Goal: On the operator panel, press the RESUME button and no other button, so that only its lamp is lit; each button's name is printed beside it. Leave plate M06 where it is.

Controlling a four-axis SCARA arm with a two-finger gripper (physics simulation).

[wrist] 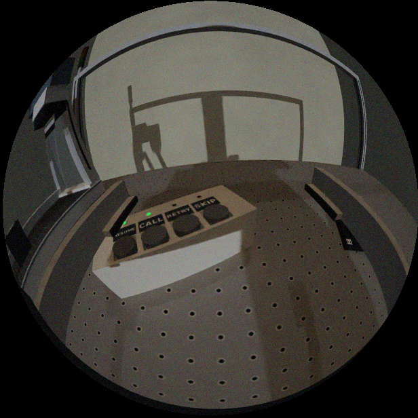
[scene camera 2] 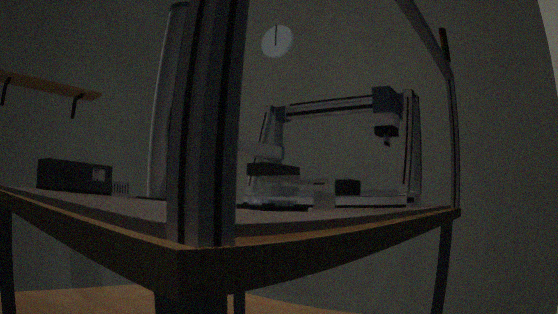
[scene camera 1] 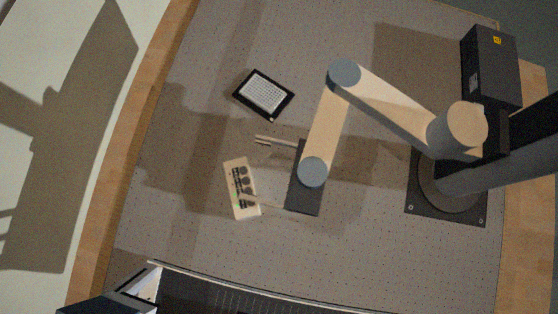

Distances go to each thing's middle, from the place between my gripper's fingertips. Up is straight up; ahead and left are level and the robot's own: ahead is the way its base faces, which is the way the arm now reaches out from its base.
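Taking the operator panel [scene camera 1: 241, 210] to begin with, my gripper is 6 cm above it, 1 cm short of it and 6 cm to the right of it. Going by their middles, that panel is the nearest to my gripper of the things named here. Then there's plate M06 [scene camera 1: 267, 96], which is 7 cm below my gripper, 25 cm to the right of it and 2 cm ahead of it.
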